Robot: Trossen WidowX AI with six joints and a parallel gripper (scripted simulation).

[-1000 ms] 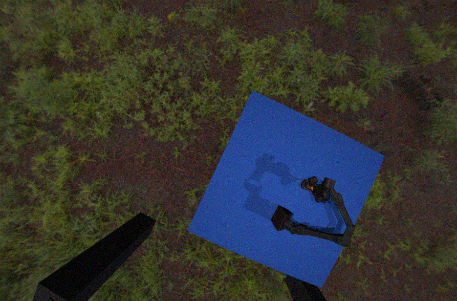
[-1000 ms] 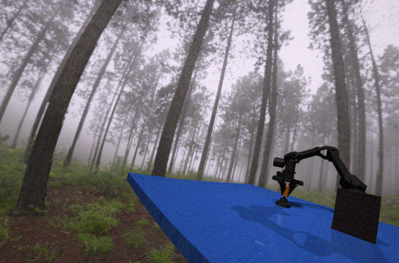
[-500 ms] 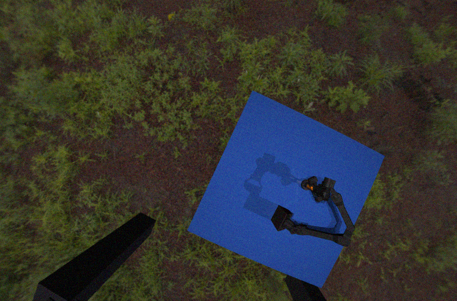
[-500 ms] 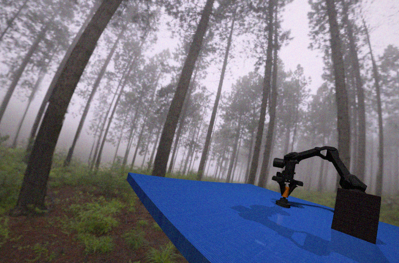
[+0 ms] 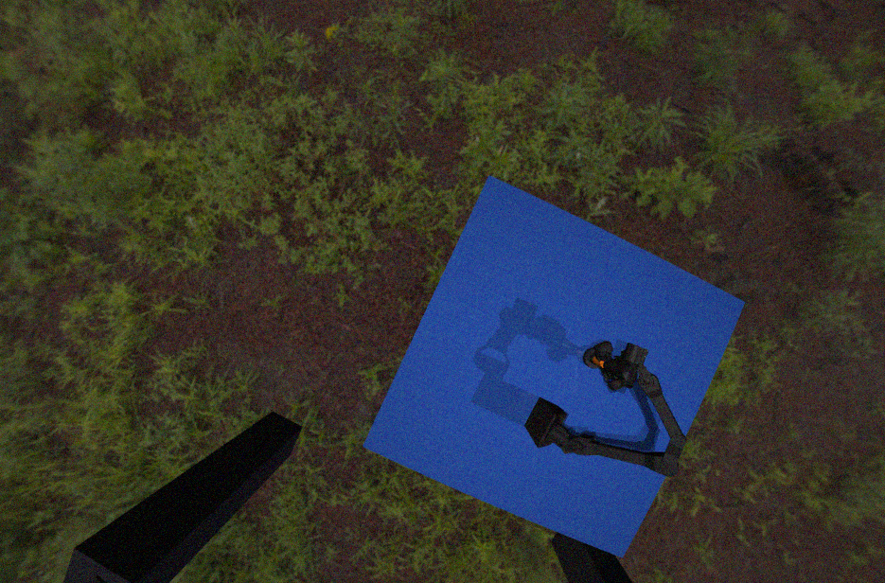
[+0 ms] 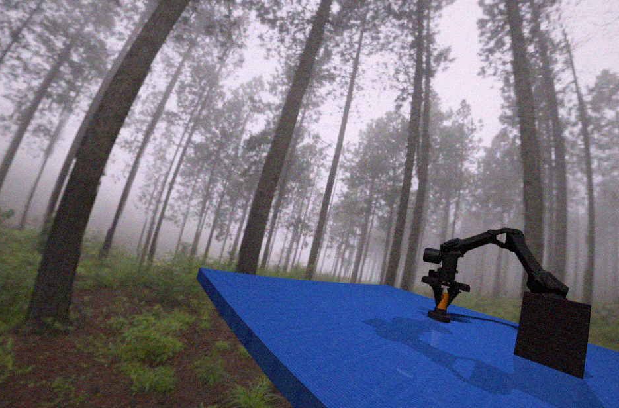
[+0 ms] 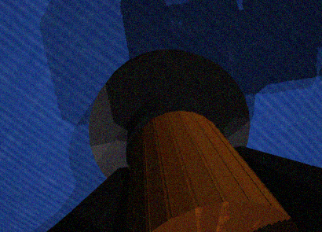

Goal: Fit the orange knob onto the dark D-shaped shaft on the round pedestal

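The orange knob is 20 mm above my gripper tip. Round my gripper tip: dark round pedestal: 20 mm below.
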